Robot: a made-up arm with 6 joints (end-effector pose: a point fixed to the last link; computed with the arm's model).
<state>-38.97 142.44 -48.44 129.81 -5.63 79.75</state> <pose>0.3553 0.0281 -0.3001 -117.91 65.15 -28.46</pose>
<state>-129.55 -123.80 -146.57 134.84 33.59 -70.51</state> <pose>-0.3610 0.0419 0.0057 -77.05 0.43 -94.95</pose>
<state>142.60 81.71 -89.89 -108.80 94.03 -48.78</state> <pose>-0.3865 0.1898 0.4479 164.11 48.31 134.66</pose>
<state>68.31 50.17 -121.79 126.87 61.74 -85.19</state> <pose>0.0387 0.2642 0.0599 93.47 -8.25 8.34</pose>
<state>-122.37 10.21 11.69 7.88 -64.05 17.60</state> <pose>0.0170 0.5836 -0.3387 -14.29 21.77 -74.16</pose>
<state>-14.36 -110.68 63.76 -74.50 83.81 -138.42</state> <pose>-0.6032 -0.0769 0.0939 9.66 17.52 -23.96</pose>
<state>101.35 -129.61 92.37 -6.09 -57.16 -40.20</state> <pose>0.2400 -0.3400 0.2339 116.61 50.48 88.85</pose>
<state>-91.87 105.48 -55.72 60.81 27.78 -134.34</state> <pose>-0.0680 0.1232 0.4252 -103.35 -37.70 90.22</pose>
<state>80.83 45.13 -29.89 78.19 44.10 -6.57</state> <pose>0.2894 0.1284 0.4260 -1.62 -67.21 95.88</pose>
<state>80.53 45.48 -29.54 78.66 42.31 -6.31</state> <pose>0.2787 0.1237 0.4279 -6.32 -67.31 100.83</pose>
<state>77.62 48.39 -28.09 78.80 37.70 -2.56</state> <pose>0.2464 0.1139 0.4271 -20.80 -62.25 111.96</pose>
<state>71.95 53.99 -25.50 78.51 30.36 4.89</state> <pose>0.1995 0.1058 0.4128 -35.43 -49.84 118.10</pose>
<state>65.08 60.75 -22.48 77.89 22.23 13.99</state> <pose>0.1644 0.1036 0.3820 -45.54 -33.96 115.10</pose>
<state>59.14 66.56 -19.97 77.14 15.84 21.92</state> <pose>0.1546 0.1004 0.3512 -52.61 -20.80 107.98</pose>
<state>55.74 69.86 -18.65 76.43 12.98 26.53</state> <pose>0.1587 0.0953 0.3354 -56.34 -14.05 102.10</pose>
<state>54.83 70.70 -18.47 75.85 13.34 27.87</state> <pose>0.1651 0.0930 0.3329 -56.59 -12.83 99.45</pose>
